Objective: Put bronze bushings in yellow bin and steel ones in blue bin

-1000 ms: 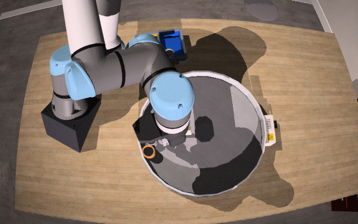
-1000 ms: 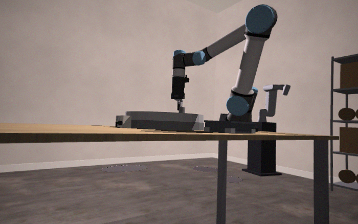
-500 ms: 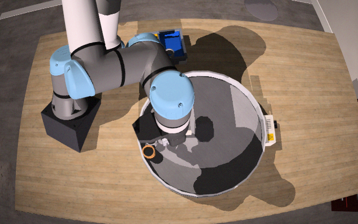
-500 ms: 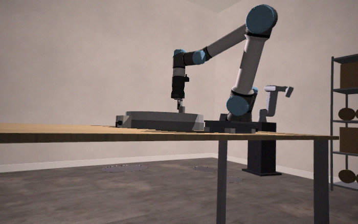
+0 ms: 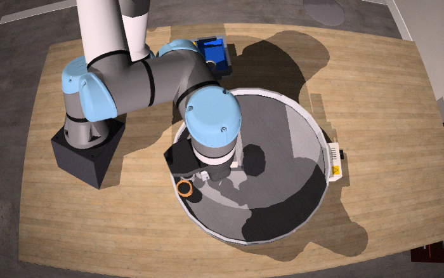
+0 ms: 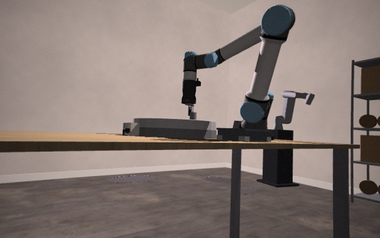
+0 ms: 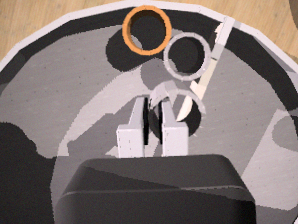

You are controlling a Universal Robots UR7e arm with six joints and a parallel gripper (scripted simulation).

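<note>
The bin lies 370 mm to the left of my hand, 110 mm below it and 80 mm behind it. The rest, counted from my hand: turntable: 110 mm ahead, 80 mm below, 60 mm to the left.
</note>
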